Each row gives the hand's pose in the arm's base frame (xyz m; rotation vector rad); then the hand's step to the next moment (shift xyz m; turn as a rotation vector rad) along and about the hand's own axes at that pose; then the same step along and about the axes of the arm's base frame.
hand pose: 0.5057 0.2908 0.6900 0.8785 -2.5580 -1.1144
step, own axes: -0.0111 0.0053 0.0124 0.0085 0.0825 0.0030
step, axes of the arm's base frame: 0.0014 0.0169 -0.0043 -0.0441 0.0408 0.0572
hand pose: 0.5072 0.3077 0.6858 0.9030 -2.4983 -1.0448
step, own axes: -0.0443 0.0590 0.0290 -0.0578 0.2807 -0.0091
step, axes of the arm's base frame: -0.0058 0.0762 0.0212 -0.0747 0.1844 0.2064
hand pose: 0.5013 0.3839 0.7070 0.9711 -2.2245 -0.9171
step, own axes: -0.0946 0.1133 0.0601 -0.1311 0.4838 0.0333
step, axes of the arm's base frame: -0.0319 0.1534 0.0293 -0.1440 0.3604 0.3190
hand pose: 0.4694 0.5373 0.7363 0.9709 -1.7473 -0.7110
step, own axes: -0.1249 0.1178 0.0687 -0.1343 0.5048 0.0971
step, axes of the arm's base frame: -0.0727 0.1695 0.0128 -0.2091 0.3758 0.3120
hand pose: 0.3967 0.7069 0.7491 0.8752 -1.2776 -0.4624
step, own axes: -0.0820 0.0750 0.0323 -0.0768 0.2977 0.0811
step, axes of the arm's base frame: -0.0643 0.0959 0.0081 -0.1454 0.2126 0.1865
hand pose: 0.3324 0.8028 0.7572 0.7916 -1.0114 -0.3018
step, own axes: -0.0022 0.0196 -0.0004 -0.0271 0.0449 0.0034
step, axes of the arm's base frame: -0.0032 0.0150 0.0125 -0.0225 0.0448 0.0157
